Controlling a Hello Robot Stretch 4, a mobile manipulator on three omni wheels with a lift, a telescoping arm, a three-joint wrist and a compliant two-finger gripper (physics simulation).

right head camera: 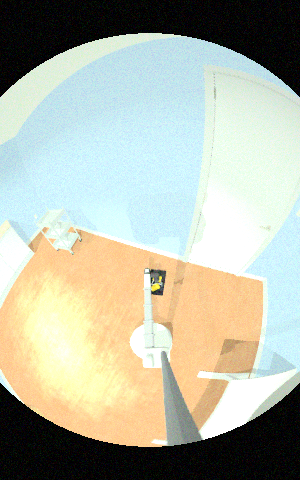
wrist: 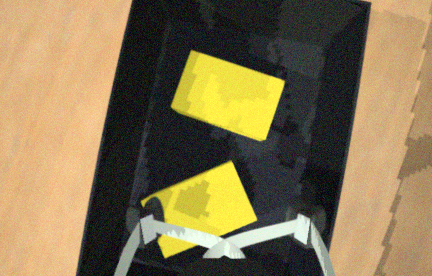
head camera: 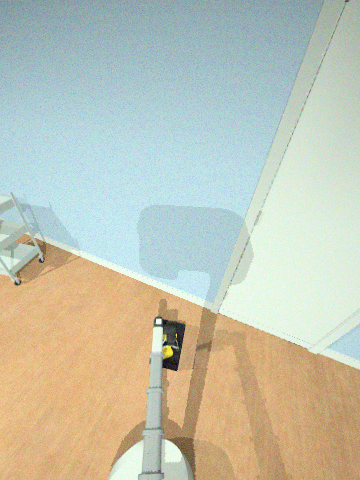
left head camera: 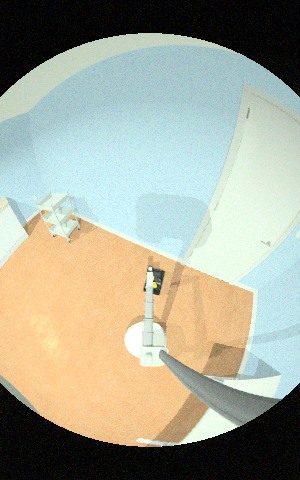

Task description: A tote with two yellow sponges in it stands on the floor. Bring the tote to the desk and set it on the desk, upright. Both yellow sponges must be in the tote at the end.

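Places are measured from the robot's base along level axes (x ahead, y left, z up), in millimetres.
Pixels of known places: gripper, fingertip midpoint: [right head camera: 156, 285] [wrist: 225, 213] [head camera: 169, 350] [left head camera: 154, 284].
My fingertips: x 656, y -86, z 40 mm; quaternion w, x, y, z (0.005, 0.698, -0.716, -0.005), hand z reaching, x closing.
Ahead of a thing's pixels: the offset from my fingertips to its top centre.
The black tote @[dx +54, dy +1, dz +32 mm] [head camera: 172, 366] [left head camera: 161, 280] [right head camera: 163, 291] [wrist: 117, 125] stands upright on the floor, partly hidden by my arm in the head views. In the wrist view, one yellow sponge @[dx +114, dy -7, dz -20 mm] [wrist: 227, 95] lies in its middle and the other yellow sponge @[dx -1, dy +27, dz -20 mm] [wrist: 215, 197] lies lower in the picture, both inside. My gripper [wrist: 225, 213] is open with its fingers well apart, over the tote's interior; the left fingertip overlaps the lower sponge in the picture. No sponge or tote wall is gripped. The fingers' height above the sponges is unclear. I cannot tell which furniture is the desk.
A white three-shelf cart [head camera: 22, 260] [left head camera: 52, 201] [right head camera: 51, 218] stands by the wall at left. A pale door [head camera: 300, 225] [left head camera: 250, 190] [right head camera: 245, 175] is beyond the tote to the right. White furniture shows at the left edge [left head camera: 10, 235] [right head camera: 12, 255] and lower right [left head camera: 250, 386] [right head camera: 240, 400].
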